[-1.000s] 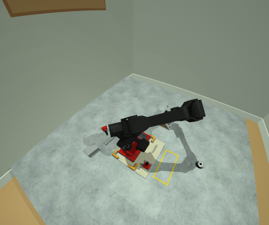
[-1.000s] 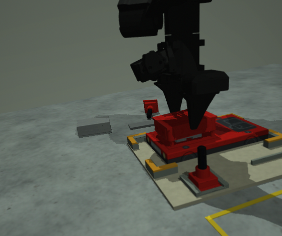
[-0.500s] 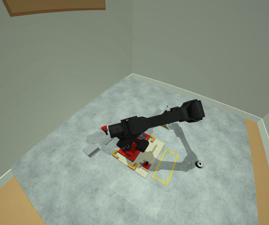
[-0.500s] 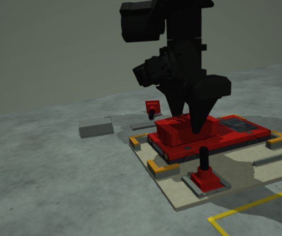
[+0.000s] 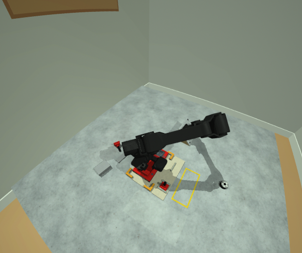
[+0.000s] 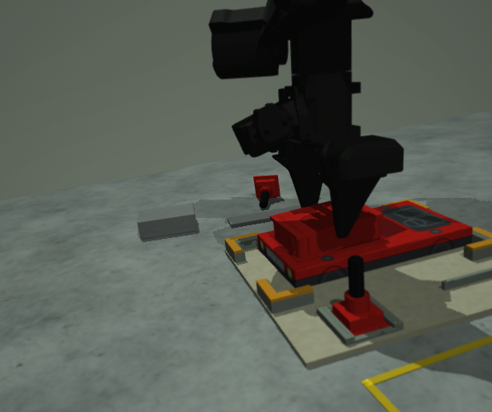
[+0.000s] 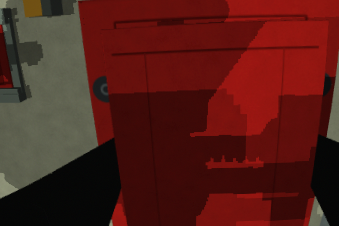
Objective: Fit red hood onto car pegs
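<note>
The red hood is right at my gripper tip. Round my gripper tip: small wheel (150 mm behind, 390 mm to the left, 30 mm below); grey strip (10 mm ahead, 160 mm to the right, 40 mm below); engine block (10 mm below).
</note>
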